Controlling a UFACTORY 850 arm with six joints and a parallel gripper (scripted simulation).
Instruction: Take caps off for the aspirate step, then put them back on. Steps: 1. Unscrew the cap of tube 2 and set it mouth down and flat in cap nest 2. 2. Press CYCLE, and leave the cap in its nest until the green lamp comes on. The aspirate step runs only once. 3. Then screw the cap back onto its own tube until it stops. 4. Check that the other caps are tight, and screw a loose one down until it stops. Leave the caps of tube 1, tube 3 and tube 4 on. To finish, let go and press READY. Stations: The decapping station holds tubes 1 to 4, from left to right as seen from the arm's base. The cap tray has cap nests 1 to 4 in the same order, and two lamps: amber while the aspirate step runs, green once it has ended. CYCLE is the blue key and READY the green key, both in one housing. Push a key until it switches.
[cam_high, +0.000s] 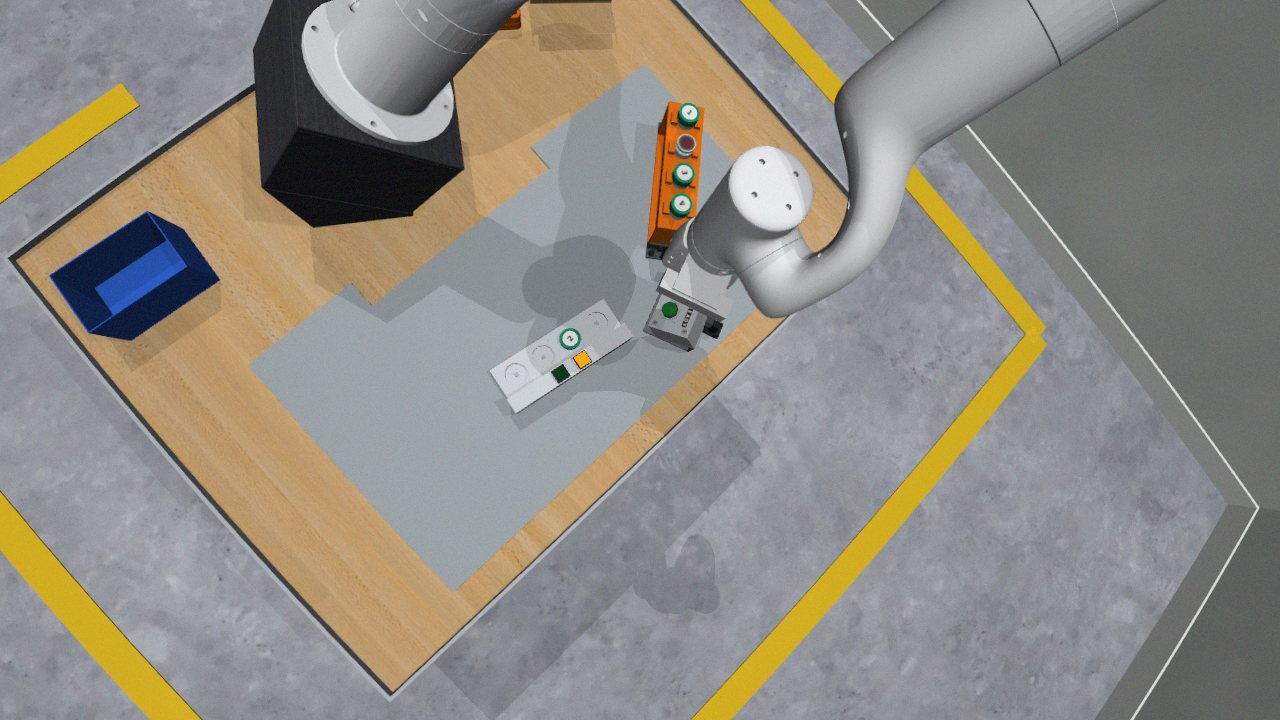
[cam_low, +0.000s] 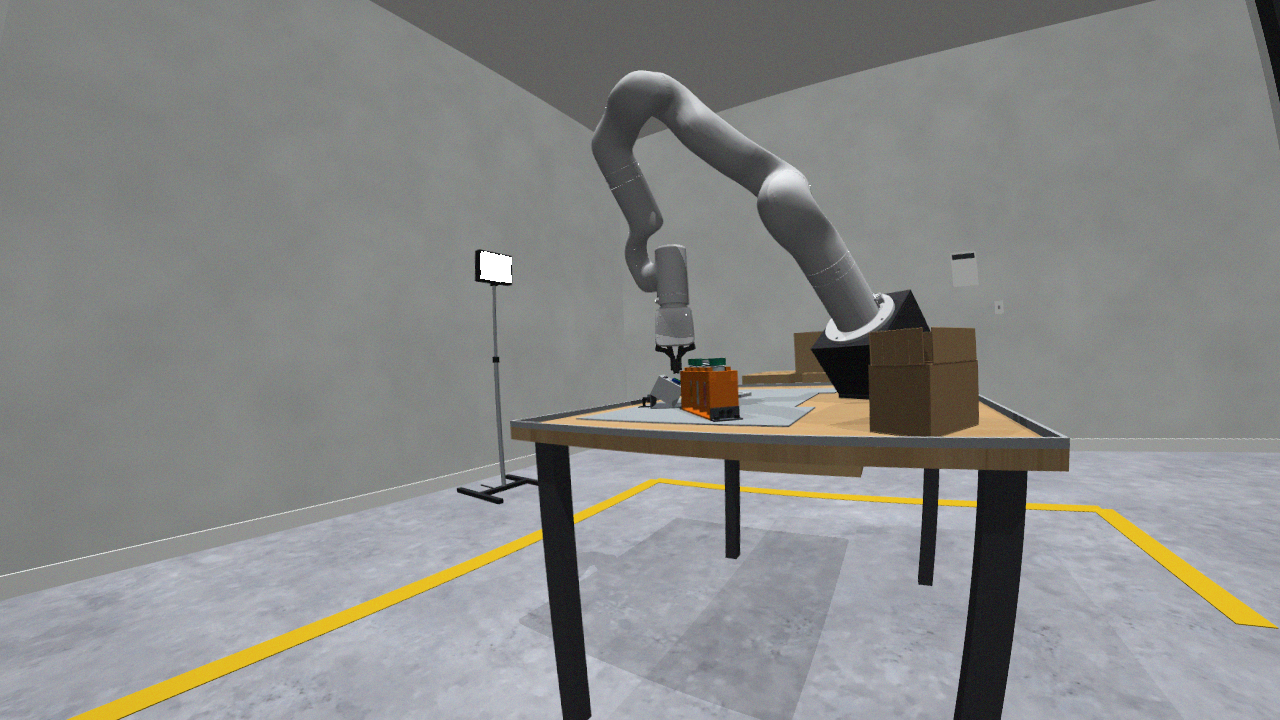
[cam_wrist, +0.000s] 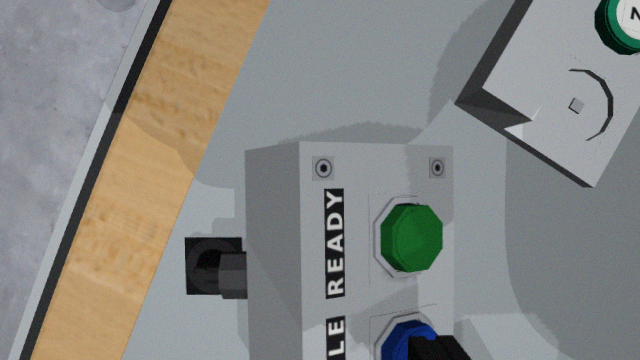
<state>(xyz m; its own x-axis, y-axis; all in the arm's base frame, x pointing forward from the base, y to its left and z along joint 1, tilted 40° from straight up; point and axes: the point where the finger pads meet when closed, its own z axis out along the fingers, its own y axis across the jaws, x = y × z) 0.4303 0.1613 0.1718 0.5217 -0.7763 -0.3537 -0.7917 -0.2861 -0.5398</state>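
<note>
Now: the blue cycle key 4 cm below my hand. The rest, counted from my hand: key housing (3 cm ahead, 2 cm to the right, 5 cm below); green-rimmed cap (2 cm behind, 19 cm to the right, 9 cm below); green ready key (3 cm ahead, 4 cm to the right, 4 cm below).
</note>
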